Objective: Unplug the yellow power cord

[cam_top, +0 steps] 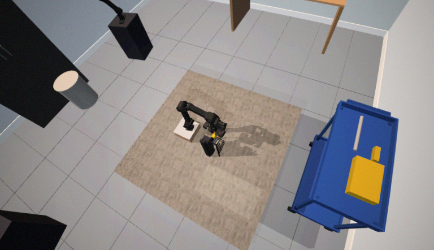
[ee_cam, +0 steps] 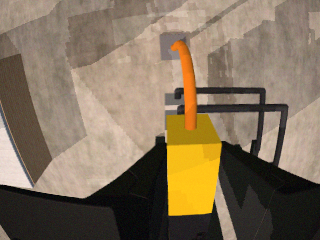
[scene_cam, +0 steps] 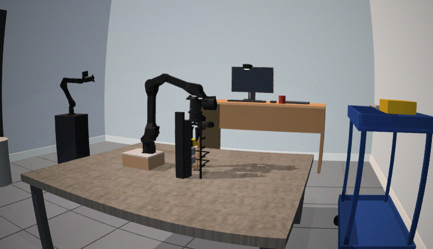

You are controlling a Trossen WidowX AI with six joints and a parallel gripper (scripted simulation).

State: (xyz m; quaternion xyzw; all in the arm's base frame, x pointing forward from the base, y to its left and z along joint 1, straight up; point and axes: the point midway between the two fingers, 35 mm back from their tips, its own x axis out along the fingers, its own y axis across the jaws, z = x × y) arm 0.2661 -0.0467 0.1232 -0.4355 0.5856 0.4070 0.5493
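My gripper tip is 3 cm to the left of the yellow plug and 1 cm past it.
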